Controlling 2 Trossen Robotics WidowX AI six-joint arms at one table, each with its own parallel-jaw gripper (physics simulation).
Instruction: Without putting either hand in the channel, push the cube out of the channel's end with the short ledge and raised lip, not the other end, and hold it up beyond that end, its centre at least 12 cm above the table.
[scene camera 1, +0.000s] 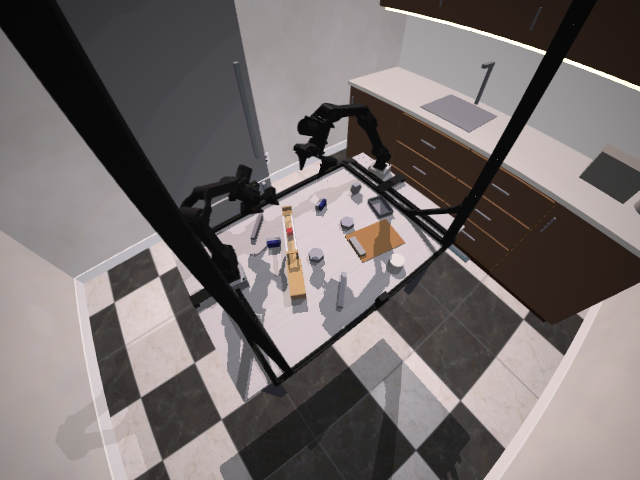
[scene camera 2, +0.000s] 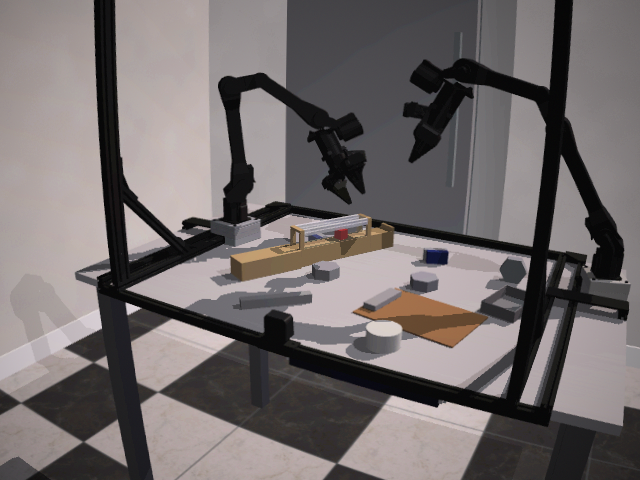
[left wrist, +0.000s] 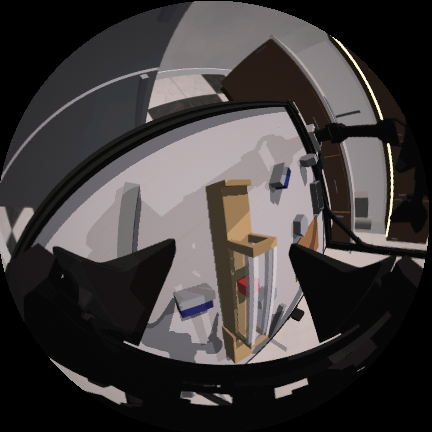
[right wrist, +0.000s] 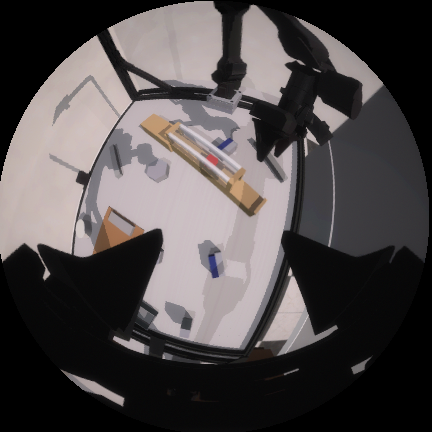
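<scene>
A red cube (scene camera 1: 289, 231) (scene camera 2: 341, 234) (left wrist: 246, 286) (right wrist: 212, 160) sits inside the wooden channel (scene camera 1: 297, 285) (scene camera 2: 279, 264) (left wrist: 217, 225), under clear rails. The short ledge (left wrist: 237, 215) (right wrist: 244, 194) with its raised lip (scene camera 2: 386, 227) is at the far end in scene camera 1. The other end has a longer ledge (right wrist: 155, 123). My left gripper (scene camera 1: 262, 203) (scene camera 2: 356, 196) (left wrist: 234, 248) is open and empty, hanging above the table near the lip end. My right gripper (scene camera 1: 311, 169) (right wrist: 223, 236) is open and empty, raised farther right and higher.
A long grey bar (scene camera 1: 256, 227) (left wrist: 129, 220) lies left of the channel, another (scene camera 1: 341, 291) (scene camera 2: 275, 299) to its right. Blue-and-grey blocks (scene camera 1: 273, 242) (scene camera 1: 321, 204) flank the channel. Grey hexagonal pieces (scene camera 1: 315, 255) (scene camera 1: 346, 223), an orange mat (scene camera 1: 385, 242), a white cylinder (scene camera 2: 383, 336) and a tray (scene camera 2: 504, 308) lie farther right.
</scene>
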